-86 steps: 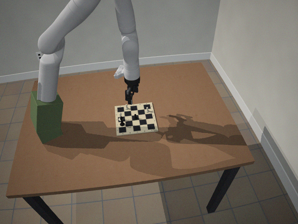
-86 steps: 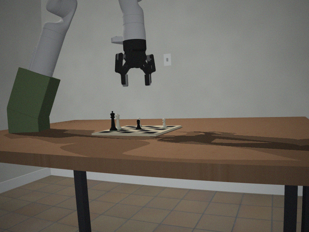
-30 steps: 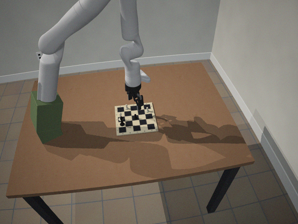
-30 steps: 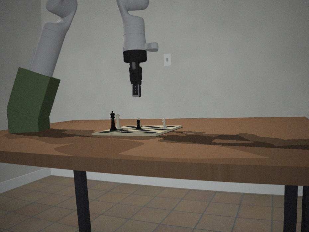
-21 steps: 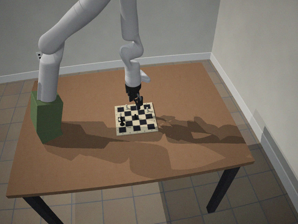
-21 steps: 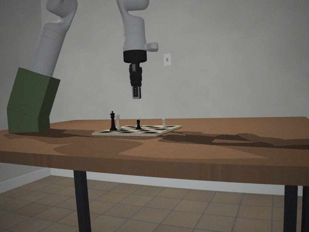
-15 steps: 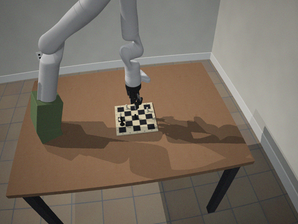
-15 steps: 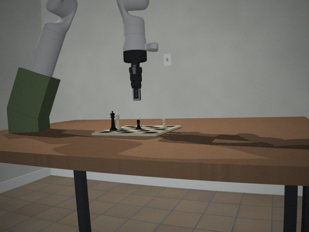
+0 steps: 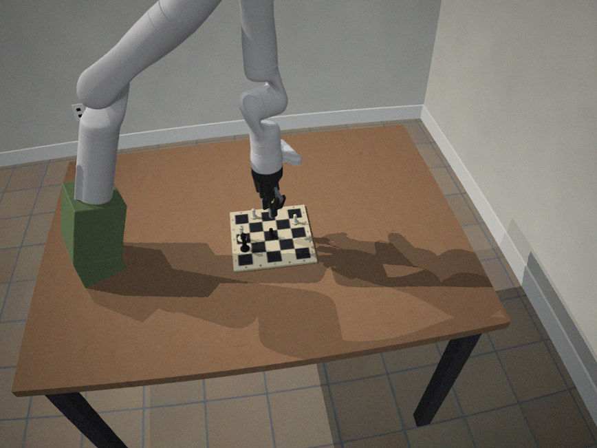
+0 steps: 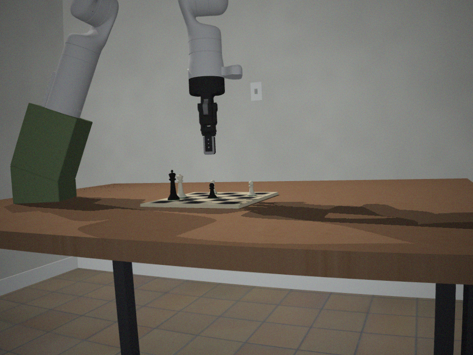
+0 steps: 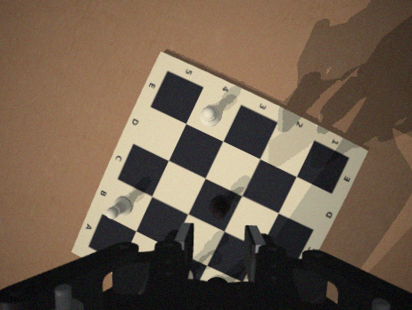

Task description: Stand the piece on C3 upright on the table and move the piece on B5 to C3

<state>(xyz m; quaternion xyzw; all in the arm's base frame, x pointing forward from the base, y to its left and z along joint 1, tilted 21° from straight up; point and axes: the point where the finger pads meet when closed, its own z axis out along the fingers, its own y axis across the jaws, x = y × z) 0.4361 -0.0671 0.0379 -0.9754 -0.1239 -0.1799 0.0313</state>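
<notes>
The black pawn is 10 cm below my hand. The rest, counted from my hand: tall white piece: 8 cm behind, 1 cm to the left, 8 cm below; chessboard: 11 cm below; black king: 8 cm behind, 2 cm to the right, 8 cm below.
</notes>
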